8 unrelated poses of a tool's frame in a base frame.
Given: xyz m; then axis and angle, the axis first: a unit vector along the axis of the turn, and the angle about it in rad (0 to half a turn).
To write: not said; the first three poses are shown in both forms.
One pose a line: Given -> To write
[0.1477, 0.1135, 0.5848, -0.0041, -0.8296, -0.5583, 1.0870] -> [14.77, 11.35, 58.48, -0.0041, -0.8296, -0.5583, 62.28]
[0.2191, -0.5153, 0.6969, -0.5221, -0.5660, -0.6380, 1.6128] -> [21.91, -51.53, 69.69, -0.5221, -0.5660, -0.6380, 92.41]
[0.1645, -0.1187, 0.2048, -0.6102, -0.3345, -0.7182, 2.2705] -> [16.45, -11.87, 20.48, -0.6102, -0.3345, -0.7182, 130.09]
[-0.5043, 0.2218, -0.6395, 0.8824, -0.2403, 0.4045, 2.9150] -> [-50.43, 22.18, -63.95, 0.8824, -0.2403, 0.4045, 167.02]
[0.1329, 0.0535, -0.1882, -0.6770, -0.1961, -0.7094, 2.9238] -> [13.29, 5.35, -18.82, -0.6770, -0.1961, -0.7094, 167.52]
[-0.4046, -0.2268, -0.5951, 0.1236, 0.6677, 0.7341, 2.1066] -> [-40.46, -22.68, -59.51, 0.1236, 0.6677, 0.7341, 120.70]
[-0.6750, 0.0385, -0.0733, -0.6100, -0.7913, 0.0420, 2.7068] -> [-67.50, 3.85, -7.33, -0.6100, -0.7913, 0.0420, 155.09]
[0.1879, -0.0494, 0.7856, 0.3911, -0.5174, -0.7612, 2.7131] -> [18.79, -4.94, 78.56, 0.3911, -0.5174, -0.7612, 155.45]
